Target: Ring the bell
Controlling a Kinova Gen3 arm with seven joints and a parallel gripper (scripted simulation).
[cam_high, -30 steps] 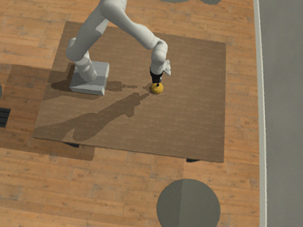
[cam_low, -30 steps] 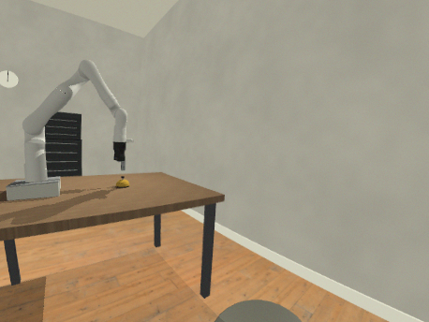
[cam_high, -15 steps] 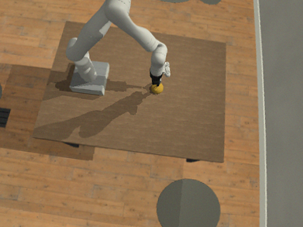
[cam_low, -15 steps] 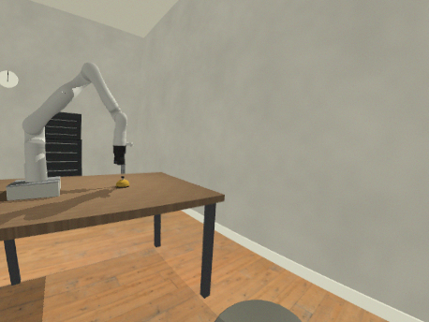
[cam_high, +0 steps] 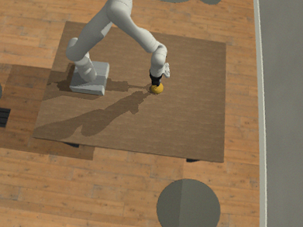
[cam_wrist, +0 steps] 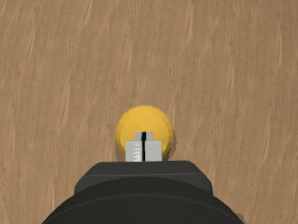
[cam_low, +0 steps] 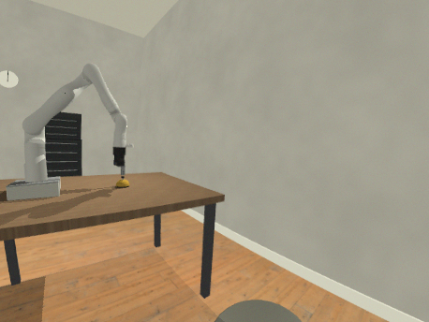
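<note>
My hand is 5 cm above the yellow bell.
</note>
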